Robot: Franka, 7 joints.
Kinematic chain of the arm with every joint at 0, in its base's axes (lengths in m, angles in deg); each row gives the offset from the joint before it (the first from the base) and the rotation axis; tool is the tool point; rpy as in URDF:
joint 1: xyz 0 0 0.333 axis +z
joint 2: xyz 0 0 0 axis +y
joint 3: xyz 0 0 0.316 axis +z
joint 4: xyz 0.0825 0 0 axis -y
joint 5: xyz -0.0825 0 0.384 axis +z
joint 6: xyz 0 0 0 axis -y
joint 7: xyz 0.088 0 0 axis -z
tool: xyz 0 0 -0.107 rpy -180 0 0
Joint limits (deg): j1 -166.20..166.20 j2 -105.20..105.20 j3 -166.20..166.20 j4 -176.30..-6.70 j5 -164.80..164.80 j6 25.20..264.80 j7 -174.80..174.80
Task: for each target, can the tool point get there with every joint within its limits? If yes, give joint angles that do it. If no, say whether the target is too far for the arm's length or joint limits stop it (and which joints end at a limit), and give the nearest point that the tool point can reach.
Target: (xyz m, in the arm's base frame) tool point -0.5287 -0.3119 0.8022
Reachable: yes | joints 62.01 -77.58 31.41 -70.90 -51.88 199.50 22.79
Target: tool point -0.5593 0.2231 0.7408
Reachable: yes | joints -56.26 -81.67 -31.25 -76.78 63.82 214.86 10.57
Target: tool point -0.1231 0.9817 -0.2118
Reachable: no: too far | nearest point -0.0935 0.7457 -0.0808 | short by 0.272 m
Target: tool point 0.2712 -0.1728 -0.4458
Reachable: no: joint limits stop it (at a limit: joint 2) | nearest point 0.2667 -0.1699 -0.3597 | short by 0.086 m
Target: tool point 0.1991 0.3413 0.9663
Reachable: yes | joints 94.98 2.42 -54.93 -62.20 126.43 55.69 -79.68
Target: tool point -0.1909 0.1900 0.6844
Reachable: yes | joints 85.74 -55.17 10.79 -133.87 74.54 66.90 -141.74
